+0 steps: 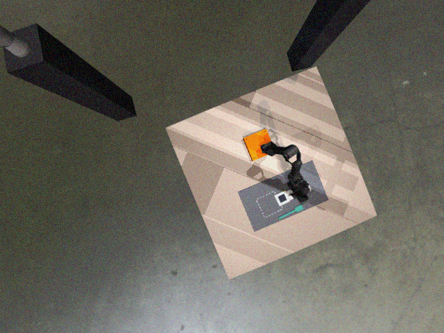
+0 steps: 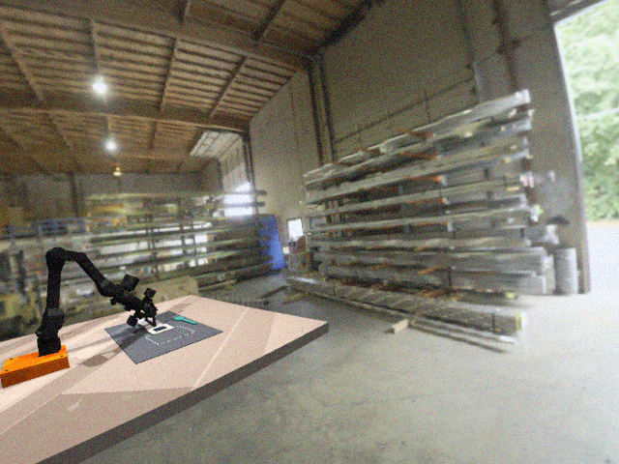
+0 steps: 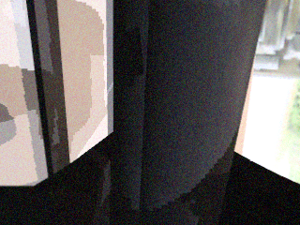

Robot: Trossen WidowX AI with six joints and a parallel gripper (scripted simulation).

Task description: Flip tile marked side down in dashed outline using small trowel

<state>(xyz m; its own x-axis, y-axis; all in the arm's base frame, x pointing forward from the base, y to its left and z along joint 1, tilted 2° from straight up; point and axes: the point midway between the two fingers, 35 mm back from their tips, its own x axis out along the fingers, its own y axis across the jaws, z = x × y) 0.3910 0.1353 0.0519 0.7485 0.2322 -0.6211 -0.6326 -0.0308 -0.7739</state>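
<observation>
Right now the white tile is 11 cm to the right of my gripper tip, 5 cm below it and 1 cm behind it. From my gripper tip the other things lie so: teal trowel: 11 cm ahead, 5 cm to the right, 5 cm below.
</observation>
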